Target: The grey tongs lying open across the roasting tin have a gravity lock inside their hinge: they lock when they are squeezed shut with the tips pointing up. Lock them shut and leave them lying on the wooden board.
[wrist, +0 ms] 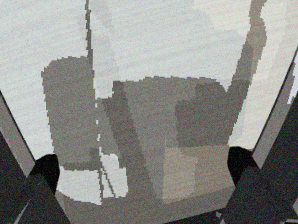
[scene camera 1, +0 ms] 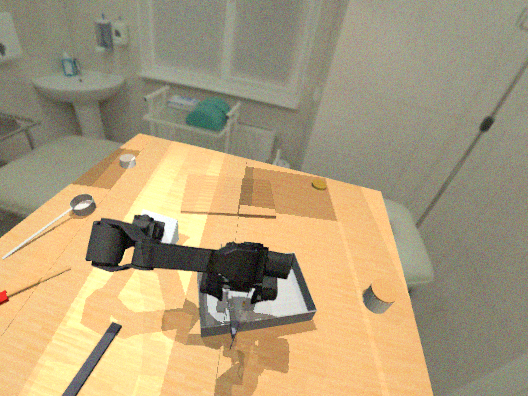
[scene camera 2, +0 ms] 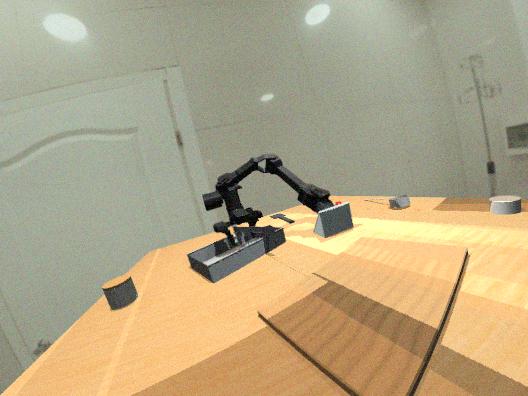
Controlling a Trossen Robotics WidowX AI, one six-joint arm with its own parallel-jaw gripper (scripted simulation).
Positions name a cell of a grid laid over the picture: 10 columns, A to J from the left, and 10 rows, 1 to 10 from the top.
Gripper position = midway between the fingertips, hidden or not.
Observation:
My gripper (scene camera 1: E8) is open and holds nothing. I also see a wooden board (scene camera 2: H8).
My gripper is seen too in scene camera 2 (scene camera 2: E7). The wooden board shows as well in scene camera 1 (scene camera 1: D5).

